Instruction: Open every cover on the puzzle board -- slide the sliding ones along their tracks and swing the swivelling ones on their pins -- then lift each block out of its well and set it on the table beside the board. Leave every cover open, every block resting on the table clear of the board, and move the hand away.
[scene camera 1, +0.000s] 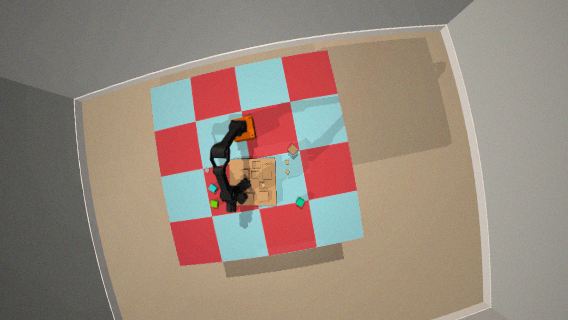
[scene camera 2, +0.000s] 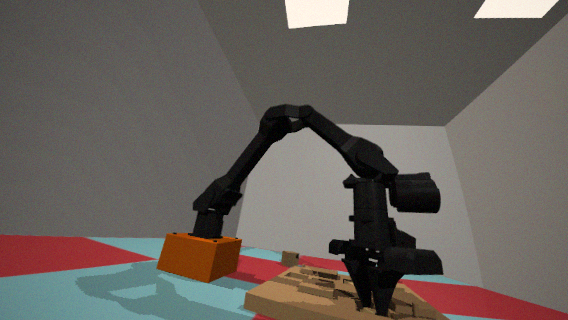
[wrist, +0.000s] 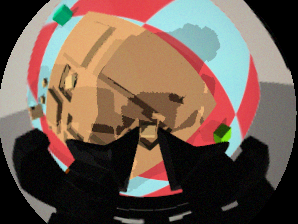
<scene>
In view: my gripper (wrist: 148, 129) and a tan puzzle board (scene camera 1: 254, 166).
The tan puzzle board is seen too in the wrist view (wrist: 98, 105).
</scene>
